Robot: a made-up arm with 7 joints. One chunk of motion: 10 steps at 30 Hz.
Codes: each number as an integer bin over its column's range. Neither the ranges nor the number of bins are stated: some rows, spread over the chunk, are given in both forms.
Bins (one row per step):
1: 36 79 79 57 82 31
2: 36 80 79 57 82 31
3: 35 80 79 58 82 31
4: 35 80 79 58 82 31
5: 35 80 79 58 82 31
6: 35 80 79 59 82 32
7: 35 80 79 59 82 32
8: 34 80 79 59 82 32
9: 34 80 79 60 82 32
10: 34 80 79 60 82 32
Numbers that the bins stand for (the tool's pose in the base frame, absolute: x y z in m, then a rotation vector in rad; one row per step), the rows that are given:
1: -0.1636 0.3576 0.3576 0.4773 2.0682 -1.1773
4: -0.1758 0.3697 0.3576 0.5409 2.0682 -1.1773
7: -0.1758 0.3697 0.3576 0.6045 2.0682 -1.1136
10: -0.1879 0.3697 0.3576 0.6682 2.0682 -1.1136
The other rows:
2: -0.1636 0.3697 0.3576 0.4773 2.0682 -1.1773
3: -0.1758 0.3697 0.3576 0.5409 2.0682 -1.1773
5: -0.1758 0.3697 0.3576 0.5409 2.0682 -1.1773
6: -0.1758 0.3697 0.3576 0.6045 2.0682 -1.1136
8: -0.1879 0.3697 0.3576 0.6045 2.0682 -1.1136
9: -0.1879 0.3697 0.3576 0.6682 2.0682 -1.1136

